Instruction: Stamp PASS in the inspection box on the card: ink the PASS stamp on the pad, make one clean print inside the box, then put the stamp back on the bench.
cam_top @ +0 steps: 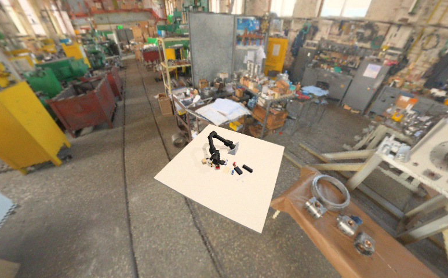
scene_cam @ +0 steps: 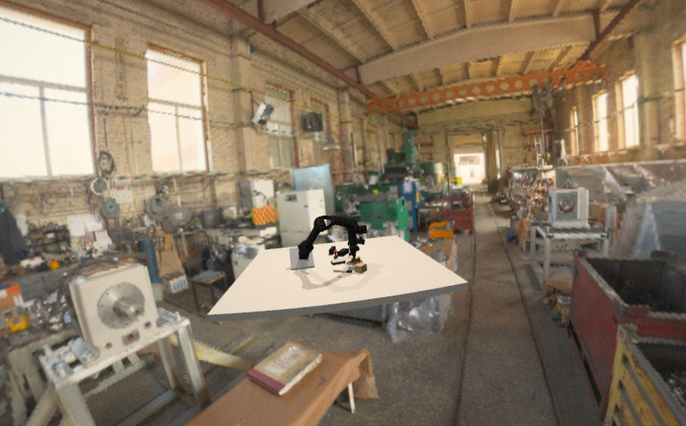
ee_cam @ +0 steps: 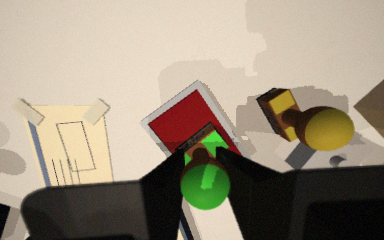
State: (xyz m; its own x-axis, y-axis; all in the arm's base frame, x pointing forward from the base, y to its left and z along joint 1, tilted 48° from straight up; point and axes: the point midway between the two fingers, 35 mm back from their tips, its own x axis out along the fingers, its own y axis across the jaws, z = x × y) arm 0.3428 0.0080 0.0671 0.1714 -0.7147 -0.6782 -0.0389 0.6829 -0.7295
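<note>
The green-knobbed stamp is right at my gripper tip. Round my gripper tip: yellow-knobbed stamp: 2 cm ahead, 7 cm to the right, 2 cm below; grey block: 2 cm behind, 12 cm to the right, 2 cm below; red ink pad: 3 cm below.
</note>
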